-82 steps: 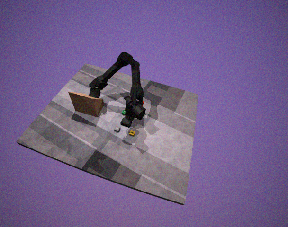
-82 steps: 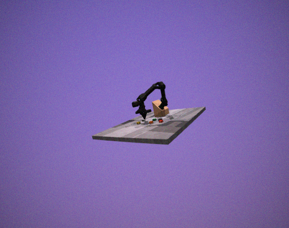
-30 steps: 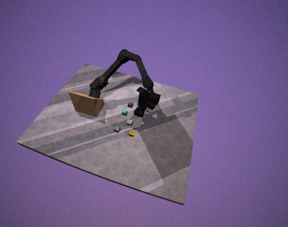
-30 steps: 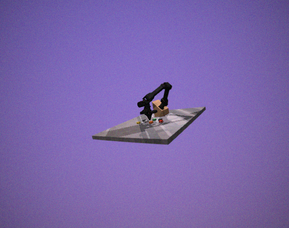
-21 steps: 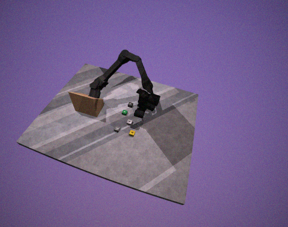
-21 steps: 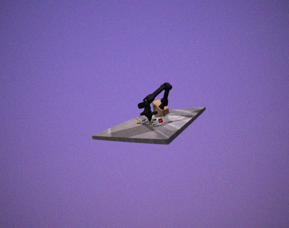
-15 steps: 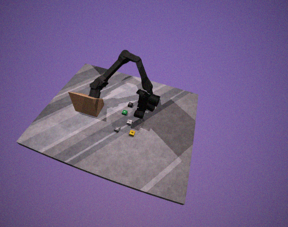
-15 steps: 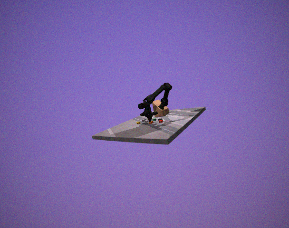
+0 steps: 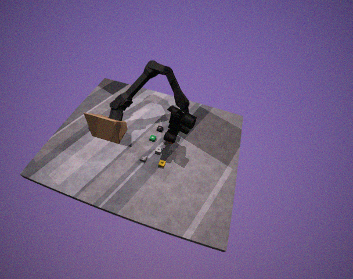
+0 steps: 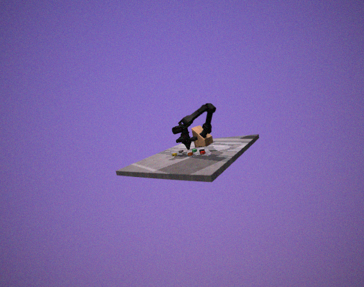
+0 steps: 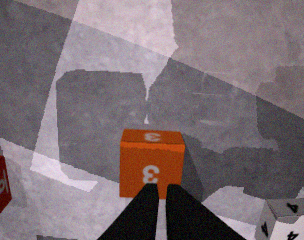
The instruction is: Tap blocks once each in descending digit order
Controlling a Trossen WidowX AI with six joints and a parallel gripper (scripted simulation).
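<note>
Right now the orange block is 40 mm below my gripper tip and 10 mm behind it. Round my gripper tip: white block (90 mm to the right, 60 mm behind, 40 mm below); then red block (110 mm to the left, 40 mm below, 20 mm behind); then green block (120 mm behind, 40 mm below, 10 mm to the right).
</note>
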